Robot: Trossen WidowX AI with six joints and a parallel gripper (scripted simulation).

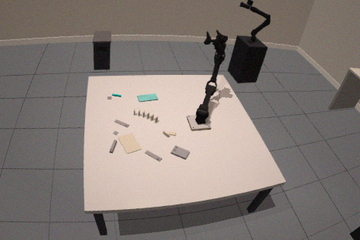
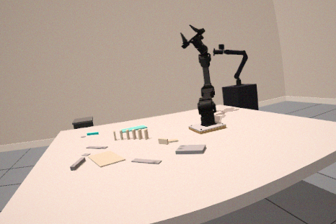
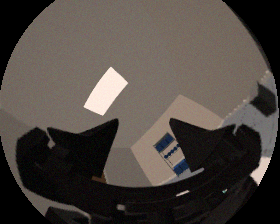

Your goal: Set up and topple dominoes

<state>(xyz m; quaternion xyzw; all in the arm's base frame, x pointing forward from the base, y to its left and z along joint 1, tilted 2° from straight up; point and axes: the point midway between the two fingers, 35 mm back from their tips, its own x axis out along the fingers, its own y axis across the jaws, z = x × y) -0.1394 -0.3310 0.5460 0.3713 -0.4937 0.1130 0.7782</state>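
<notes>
Now: gripper tip 66 cm short of the beige card, 59 cm above it and 46 cm to the right of it. Round my gripper tip: teal plate (59 cm below, 43 cm ahead); then dark grey slab (59 cm to the left, 59 cm below, 35 cm ahead); then small teal bar (68 cm ahead, 59 cm below, 6 cm to the right).
</notes>
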